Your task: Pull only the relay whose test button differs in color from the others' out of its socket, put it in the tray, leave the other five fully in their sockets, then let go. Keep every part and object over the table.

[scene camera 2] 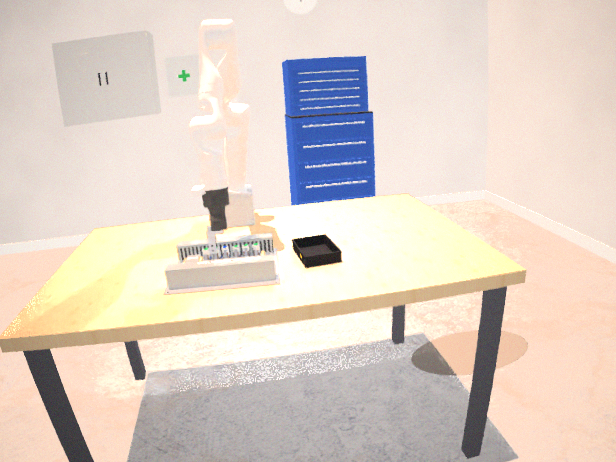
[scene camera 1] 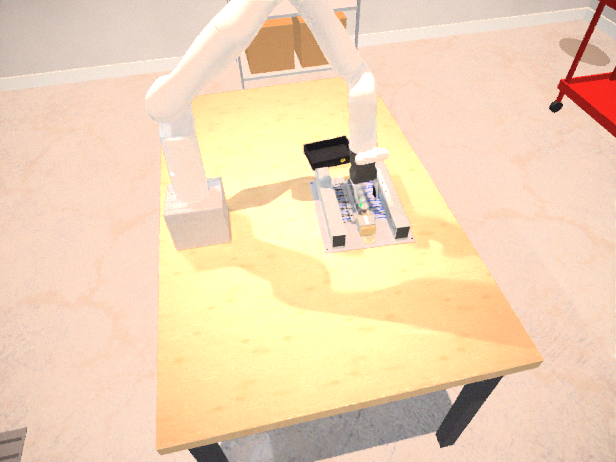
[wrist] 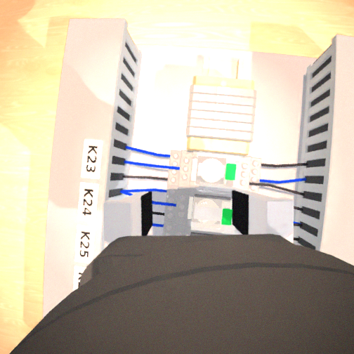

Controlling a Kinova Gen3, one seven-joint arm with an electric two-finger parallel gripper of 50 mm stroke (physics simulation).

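Frame: origin at the arm's base, x back, y right, z up, level; centimetres.
Seen in the pictures: gripper, between the fingertips: (scene camera 2: 213, 250) (scene camera 1: 366, 198); arm's base, origin of its link: (scene camera 2: 233, 187) (scene camera 1: 192, 194).
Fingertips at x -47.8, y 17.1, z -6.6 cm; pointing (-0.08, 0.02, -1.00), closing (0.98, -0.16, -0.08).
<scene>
Offsets run from my fingertips to a thing's top centre.
The relay with the blue test button {dx +0.5, dy -3.5, dz +0.1 cm} (scene camera 2: 224, 248) stands in the row in scene camera 2, just right of the fingers; the wrist view does not show it. My gripper (wrist: 191, 207) (scene camera 2: 212, 244) is open, its fingers pointing down on either side of a green-button relay (wrist: 206, 211) beside label K24, with nothing held. Another green-button relay (wrist: 212, 171) sits in its socket beside label K23. More green-button relays {dx -1.2, dy -9.4, dz +0.0 cm} (scene camera 2: 245, 248) stand to the right in scene camera 2. The black tray {dx -2.8, dy -30.7, dz -3.4 cm} (scene camera 1: 326, 163) (scene camera 2: 323, 260) stands beside the relay panel and looks empty.
Two slotted wire ducts (wrist: 96, 100) {dx -8.4, dy -0.1, dz -0.6 cm} (scene camera 1: 393, 200) flank the relay row, with blue and dark wires running to the sockets. A ribbed terminal block (wrist: 221, 114) stands beyond the K23 relay. The arm's base block (scene camera 1: 198, 222) stands at the table's left side in scene camera 1.
</scene>
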